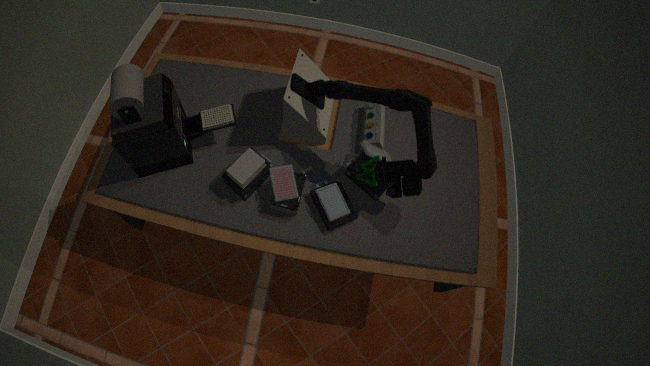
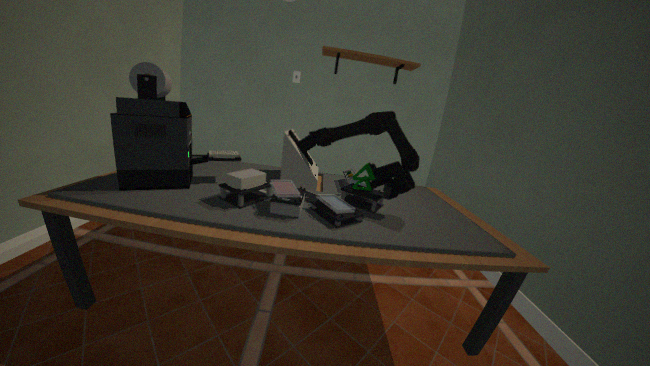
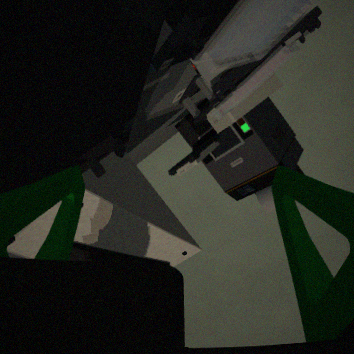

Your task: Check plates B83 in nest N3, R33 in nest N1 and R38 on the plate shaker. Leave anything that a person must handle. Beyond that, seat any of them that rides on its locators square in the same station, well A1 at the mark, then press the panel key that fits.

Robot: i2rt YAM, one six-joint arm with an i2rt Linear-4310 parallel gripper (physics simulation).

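Note:
My gripper is open, its green fingers low over a dark station at the right of the row. A pale blue plate lies on a dark base just left of it. A reddish plate lies turned out of line with its base. A thick whitish plate sits on a legged stand farther left. The plate and station labels and well A1 marks are too small and dark to read. The key panel shows green, yellow and blue keys.
A black machine with a green light stands at the left; its arm carries another plate. A tilted white board stands behind the row. A whitish object lies between the key panel and the gripper.

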